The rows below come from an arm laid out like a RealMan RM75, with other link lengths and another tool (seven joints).
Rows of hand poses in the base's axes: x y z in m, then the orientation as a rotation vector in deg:
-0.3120, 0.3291, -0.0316, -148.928, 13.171, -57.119
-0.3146, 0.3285, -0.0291, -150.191, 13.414, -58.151
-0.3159, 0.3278, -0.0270, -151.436, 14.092, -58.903
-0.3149, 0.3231, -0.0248, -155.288, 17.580, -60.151
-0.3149, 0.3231, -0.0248, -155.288, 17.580, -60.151
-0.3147, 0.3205, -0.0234, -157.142, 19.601, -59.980
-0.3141, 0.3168, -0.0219, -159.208, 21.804, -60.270
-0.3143, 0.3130, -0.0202, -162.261, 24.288, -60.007
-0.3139, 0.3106, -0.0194, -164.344, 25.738, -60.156
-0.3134, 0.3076, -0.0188, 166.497, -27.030, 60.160
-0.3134, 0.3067, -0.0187, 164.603, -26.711, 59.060
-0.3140, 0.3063, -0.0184, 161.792, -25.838, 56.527
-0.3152, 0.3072, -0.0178, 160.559, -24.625, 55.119
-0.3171, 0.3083, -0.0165, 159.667, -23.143, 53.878
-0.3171, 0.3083, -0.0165, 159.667, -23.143, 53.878
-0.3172, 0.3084, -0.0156, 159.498, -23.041, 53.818
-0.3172, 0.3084, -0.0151, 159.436, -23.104, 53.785
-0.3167, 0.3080, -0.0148, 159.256, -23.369, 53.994
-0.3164, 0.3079, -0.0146, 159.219, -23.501, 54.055
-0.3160, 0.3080, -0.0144, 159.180, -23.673, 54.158
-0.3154, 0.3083, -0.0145, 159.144, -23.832, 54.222
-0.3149, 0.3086, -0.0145, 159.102, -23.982, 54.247
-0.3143, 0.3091, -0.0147, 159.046, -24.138, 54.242
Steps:
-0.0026, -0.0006, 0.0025, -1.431, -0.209, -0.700
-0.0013, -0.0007, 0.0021, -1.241, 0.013, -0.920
0.0010, -0.0047, 0.0022, -3.252, 0.844, -3.497
0.0000, 0.0000, 0.0000, 0.000, 0.000, 0.000
0.0002, -0.0026, 0.0014, -1.255, 0.884, -1.739
0.0006, -0.0037, 0.0015, -1.623, 0.691, -1.975
-0.0002, -0.0038, 0.0017, -2.269, 1.351, -2.268
0.0004, -0.0024, 0.0008, -1.729, 0.712, -1.419
0.0005, -0.0030, 0.0006, -3.462, 1.069, -1.924
0.0000, -0.0009, 0.0001, -1.986, 0.579, -0.727
-0.0006, -0.0004, 0.0003, -3.268, 1.483, -0.965
-0.0012, 0.0009, 0.0006, -1.774, 0.910, 0.016
-0.0019, 0.0011, 0.0013, -1.524, 0.856, 0.342
0.0000, 0.0000, 0.0000, 0.000, 0.000, 0.000
-0.0001, 0.0001, 0.0009, -0.195, 0.032, -0.012
0.0000, 0.0000, 0.0005, -0.040, 0.012, -0.065
0.0005, -0.0004, 0.0003, -0.032, -0.177, -0.190
0.0003, -0.0001, 0.0002, 0.023, -0.054, -0.082
0.0004, 0.0001, 0.0002, 0.043, -0.086, -0.099
0.0006, 0.0003, -0.0001, 0.034, -0.059, -0.097
0.0005, 0.0003, 0.0000, 0.018, -0.032, -0.100
0.0006, 0.0005, -0.0002, 0.002, -0.014, -0.113

